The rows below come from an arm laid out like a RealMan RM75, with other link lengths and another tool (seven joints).
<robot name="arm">
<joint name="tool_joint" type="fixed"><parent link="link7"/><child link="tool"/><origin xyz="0.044 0.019 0.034" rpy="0 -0.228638 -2.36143"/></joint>
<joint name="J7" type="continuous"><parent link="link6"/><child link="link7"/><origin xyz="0 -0.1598 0" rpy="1.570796 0 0"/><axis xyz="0 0 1"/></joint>
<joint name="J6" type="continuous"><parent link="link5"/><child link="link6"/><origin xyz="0 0 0" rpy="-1.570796 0 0"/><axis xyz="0 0 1"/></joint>
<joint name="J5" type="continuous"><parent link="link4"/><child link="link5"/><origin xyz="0 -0.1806 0" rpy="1.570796 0 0"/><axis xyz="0 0 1"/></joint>
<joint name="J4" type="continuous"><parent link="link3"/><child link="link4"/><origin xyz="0 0 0" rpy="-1.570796 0 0"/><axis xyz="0 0 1"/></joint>
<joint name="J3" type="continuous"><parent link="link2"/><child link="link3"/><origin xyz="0 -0.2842 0" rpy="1.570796 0 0"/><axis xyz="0 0 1"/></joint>
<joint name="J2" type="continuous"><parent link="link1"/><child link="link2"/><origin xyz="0 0 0" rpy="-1.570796 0 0"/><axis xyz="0 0 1"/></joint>
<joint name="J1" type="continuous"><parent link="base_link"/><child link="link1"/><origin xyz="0 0 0.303"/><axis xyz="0 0 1"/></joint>
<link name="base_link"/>
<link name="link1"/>
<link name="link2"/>
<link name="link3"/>
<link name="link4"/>
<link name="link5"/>
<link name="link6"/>
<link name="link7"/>
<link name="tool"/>
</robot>
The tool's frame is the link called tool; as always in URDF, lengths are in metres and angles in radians. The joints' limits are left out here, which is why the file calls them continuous.
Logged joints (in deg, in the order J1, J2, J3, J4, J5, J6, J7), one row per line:
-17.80, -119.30, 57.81, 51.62, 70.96, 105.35, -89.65
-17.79, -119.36, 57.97, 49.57, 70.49, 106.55, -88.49
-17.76, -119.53, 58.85, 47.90, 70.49, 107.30, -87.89
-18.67, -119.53, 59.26, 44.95, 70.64, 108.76, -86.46
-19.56, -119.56, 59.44, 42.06, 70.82, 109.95, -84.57
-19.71, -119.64, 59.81, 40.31, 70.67, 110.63, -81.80
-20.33, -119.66, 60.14, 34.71, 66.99, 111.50, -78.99
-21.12, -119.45, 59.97, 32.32, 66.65, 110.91, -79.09
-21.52, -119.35, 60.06, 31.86, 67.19, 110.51, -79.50
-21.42, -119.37, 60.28, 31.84, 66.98, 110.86, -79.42
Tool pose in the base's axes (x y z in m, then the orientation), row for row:
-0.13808, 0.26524, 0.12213, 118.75, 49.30, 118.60
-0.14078, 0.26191, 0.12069, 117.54, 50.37, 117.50
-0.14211, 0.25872, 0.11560, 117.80, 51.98, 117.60
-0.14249, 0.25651, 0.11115, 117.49, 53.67, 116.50
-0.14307, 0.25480, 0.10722, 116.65, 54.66, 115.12
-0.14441, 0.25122, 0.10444, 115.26, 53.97, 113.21
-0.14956, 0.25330, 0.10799, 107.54, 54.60, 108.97
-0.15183, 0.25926, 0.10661, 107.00, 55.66, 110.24
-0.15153, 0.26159, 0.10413, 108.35, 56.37, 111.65
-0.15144, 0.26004, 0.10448, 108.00, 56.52, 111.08
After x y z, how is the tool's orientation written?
As angles about the fixed x, y, z axes (roll, pitch, yaw), in degrees.
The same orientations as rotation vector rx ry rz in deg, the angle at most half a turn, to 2 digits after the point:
29.44, 106.14, 29.20
28.81, 105.04, 28.74
27.68, 104.68, 27.37
27.18, 103.73, 25.62
27.07, 102.77, 24.66
28.29, 101.96, 25.07
25.94, 98.16, 28.16
23.65, 98.20, 28.71
22.88, 98.89, 28.04
22.99, 98.60, 27.81

